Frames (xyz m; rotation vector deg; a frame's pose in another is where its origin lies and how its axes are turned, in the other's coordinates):
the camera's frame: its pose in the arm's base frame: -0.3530 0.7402 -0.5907 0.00 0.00 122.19
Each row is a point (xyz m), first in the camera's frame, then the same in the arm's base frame.
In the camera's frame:
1: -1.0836 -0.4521 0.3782
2: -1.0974 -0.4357 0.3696
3: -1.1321 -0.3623 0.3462
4: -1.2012 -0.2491 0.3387
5: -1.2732 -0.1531 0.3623
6: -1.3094 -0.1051 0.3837
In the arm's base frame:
1: 0.6069 0.0640 -0.2125
2: 0.6003 0.0436 -0.2211
3: 0.5567 -0.0249 -0.2445
4: 0.4977 -0.1437 -0.2520
5: 0.4548 -0.2557 -0.2284
6: 0.4335 -0.3119 -0.2070

